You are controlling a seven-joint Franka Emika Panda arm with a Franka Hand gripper.
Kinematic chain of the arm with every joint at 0, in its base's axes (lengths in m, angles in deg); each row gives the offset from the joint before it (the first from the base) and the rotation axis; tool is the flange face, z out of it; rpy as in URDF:
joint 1: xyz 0 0 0.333 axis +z
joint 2: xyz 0 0 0 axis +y
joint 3: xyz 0 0 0.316 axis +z
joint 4: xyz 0.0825 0 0 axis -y
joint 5: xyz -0.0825 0 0.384 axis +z
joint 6: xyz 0 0 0 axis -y
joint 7: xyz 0.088 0 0 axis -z
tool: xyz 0 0 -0.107 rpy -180 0 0
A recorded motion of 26 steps. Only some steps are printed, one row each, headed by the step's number.
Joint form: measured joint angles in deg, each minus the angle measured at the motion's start. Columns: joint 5, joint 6, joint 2, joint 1, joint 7, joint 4, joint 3.
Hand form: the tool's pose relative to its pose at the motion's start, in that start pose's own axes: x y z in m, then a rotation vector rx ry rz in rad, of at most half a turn. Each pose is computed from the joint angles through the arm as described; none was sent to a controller.
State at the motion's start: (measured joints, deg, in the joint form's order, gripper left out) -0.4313 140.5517 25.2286 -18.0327 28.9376 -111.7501 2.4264
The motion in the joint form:
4: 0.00 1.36 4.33 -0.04 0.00 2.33 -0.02
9: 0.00 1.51 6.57 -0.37 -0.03 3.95 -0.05
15: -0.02 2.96 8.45 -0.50 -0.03 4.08 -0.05
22: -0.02 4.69 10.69 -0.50 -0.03 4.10 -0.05
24: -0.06 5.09 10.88 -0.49 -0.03 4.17 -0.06
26: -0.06 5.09 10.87 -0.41 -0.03 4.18 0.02
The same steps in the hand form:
4: 0.0070 -0.0025 0.0292 -0.0030 -0.0110 0.0025
9: 0.0132 -0.0010 0.0426 -0.0062 -0.0185 0.0090
15: 0.0124 0.0012 0.0603 -0.0078 -0.0235 0.0116
22: 0.0091 0.0031 0.0822 -0.0105 -0.0317 0.0124
24: 0.0096 0.0029 0.0832 -0.0085 -0.0272 0.0119
26: 0.0089 0.0013 0.0830 -0.0075 -0.0274 0.0094

